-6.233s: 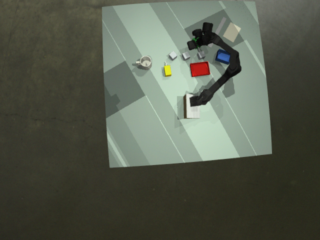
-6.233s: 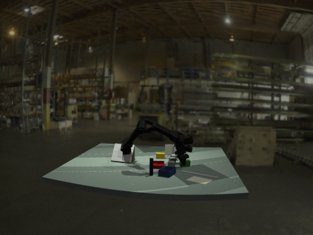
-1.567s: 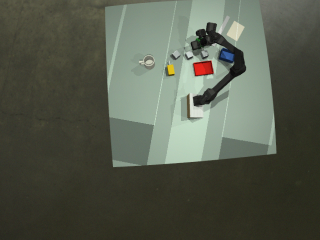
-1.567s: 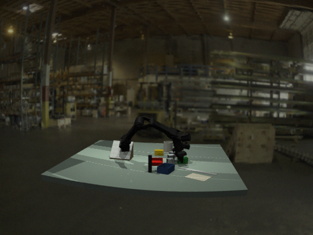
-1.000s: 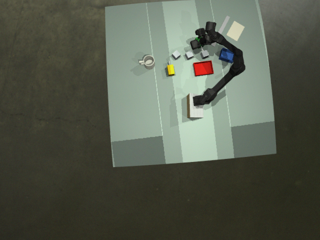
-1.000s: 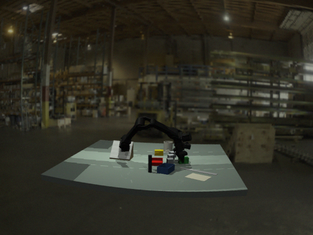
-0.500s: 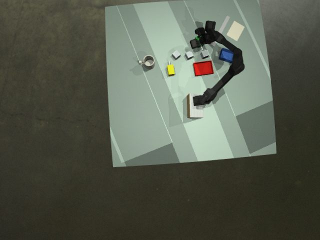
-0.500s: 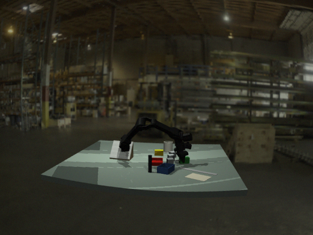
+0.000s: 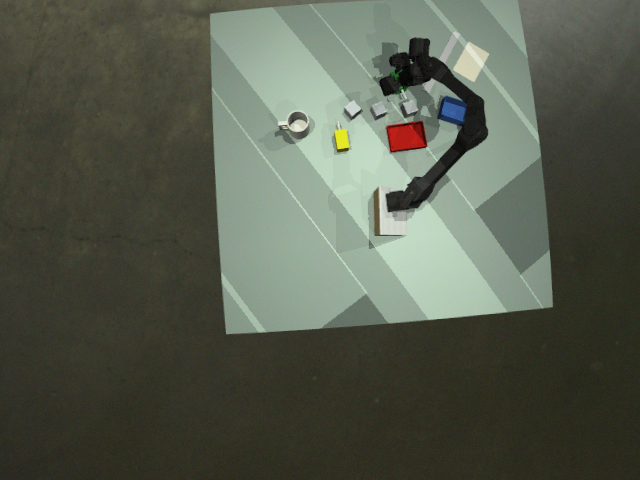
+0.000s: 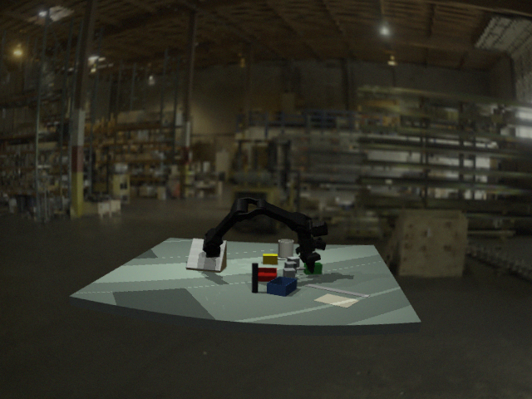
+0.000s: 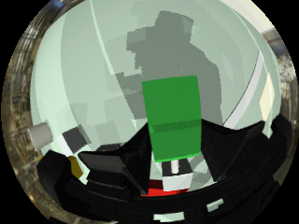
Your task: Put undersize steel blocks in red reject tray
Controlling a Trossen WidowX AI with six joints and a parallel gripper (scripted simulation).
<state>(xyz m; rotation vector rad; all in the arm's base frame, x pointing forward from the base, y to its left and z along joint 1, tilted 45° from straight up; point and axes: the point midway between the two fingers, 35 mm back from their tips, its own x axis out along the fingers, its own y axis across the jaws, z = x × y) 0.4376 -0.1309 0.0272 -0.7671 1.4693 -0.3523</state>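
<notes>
My gripper tip is now 90 mm past the steel block, 90 mm to the right of it and 10 mm above it. The rest, counted from my gripper tip: red reject tray (200 mm behind, 20 mm below); then blue bin (130 mm behind, 210 mm to the right, 20 mm below); then green GO gauge (20 mm behind, 10 mm above).
</notes>
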